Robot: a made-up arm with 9 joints. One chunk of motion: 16 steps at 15 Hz.
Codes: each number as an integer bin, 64 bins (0 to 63) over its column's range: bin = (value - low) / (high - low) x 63, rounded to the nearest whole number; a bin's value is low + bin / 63 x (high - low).
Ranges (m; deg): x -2.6..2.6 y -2.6..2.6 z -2.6..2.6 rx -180..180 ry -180..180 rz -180..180
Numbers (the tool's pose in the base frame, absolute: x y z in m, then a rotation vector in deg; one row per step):
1: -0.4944 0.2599 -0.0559 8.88 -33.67 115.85
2: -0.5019 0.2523 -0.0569 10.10 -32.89 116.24
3: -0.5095 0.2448 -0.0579 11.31 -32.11 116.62
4: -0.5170 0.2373 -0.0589 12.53 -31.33 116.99
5: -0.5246 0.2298 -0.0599 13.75 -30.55 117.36
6: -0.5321 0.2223 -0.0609 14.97 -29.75 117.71
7: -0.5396 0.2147 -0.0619 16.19 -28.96 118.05
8: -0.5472 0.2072 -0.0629 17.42 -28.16 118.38
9: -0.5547 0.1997 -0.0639 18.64 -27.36 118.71
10: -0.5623 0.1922 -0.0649 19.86 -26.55 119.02
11: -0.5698 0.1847 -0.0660 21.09 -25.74 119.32
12: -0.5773 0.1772 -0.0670 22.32 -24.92 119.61
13: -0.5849 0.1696 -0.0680 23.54 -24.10 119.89
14: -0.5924 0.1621 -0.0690 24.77 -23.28 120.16
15: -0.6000 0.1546 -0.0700 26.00 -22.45 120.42
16: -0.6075 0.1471 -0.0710 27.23 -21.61 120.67
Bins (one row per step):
1: 26 35 31 33 26 52
2: 25 35 31 33 26 52
3: 25 34 31 33 26 52
4: 25 34 31 34 26 52
5: 25 34 31 34 26 52
6: 25 34 31 34 26 52
7: 25 34 31 34 26 52
8: 25 34 31 35 27 52
9: 25 34 31 35 27 52
10: 25 34 31 35 27 52
11: 25 34 31 35 27 52
12: 25 34 31 35 27 52
13: 24 34 31 36 27 52
14: 24 33 31 36 27 53
15: 24 33 31 36 28 53
16: 24 33 31 36 28 53

